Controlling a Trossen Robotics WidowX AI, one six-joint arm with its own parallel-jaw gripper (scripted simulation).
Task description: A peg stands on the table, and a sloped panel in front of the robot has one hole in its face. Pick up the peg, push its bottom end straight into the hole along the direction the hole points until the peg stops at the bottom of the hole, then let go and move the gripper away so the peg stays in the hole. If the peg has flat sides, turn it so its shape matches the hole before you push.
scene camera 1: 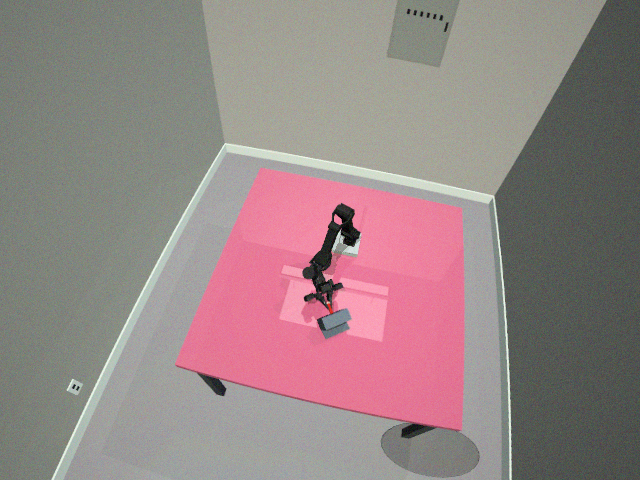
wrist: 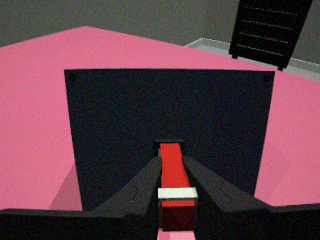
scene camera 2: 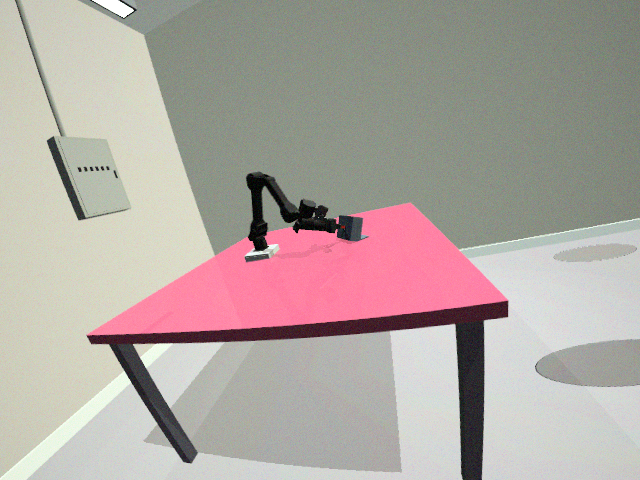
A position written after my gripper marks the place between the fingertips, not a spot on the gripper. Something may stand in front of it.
In view: my gripper [wrist: 171,163] and a sloped panel [wrist: 115,114].
